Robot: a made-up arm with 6 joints.
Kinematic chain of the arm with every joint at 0, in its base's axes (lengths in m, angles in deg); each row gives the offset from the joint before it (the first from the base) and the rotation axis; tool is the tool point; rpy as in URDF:
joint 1: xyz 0 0 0.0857 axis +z
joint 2: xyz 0 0 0 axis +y
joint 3: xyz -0.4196 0 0.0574 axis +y
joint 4: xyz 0.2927 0 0.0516 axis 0.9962 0 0.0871
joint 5: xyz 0 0 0 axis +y
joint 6: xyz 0.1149 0 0.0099 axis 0.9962 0 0.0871
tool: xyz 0 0 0 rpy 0 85 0
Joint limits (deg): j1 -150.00..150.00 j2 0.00..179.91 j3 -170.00..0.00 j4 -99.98..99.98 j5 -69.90..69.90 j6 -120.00..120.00
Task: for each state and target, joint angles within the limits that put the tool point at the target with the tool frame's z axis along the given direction. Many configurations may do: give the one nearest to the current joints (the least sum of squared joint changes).
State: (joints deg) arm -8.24 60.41 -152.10 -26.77 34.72 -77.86
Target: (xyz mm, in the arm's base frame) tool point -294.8 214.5 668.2 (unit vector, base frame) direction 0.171 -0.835 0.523
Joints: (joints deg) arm -44.66 26.76 -125.08 -30.32 69.77 -77.86
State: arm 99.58 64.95 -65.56 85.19 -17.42 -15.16
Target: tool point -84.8 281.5 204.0 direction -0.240 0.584 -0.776
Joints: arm 104.90 84.50 -28.05 94.28 4.71 -15.17
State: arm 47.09 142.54 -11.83 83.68 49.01 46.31
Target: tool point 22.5 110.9 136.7 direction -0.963 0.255 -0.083
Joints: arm 31.36 118.10 -0.11 50.04 69.77 46.31
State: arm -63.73 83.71 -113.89 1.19 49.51 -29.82
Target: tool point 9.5 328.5 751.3 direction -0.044 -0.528 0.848
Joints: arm -92.14 33.49 -127.42 -2.12 40.92 -29.82
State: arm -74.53 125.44 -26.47 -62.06 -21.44 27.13
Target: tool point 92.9 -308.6 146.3 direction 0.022 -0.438 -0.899
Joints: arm -70.68 96.74 -30.99 -59.81 8.26 27.13
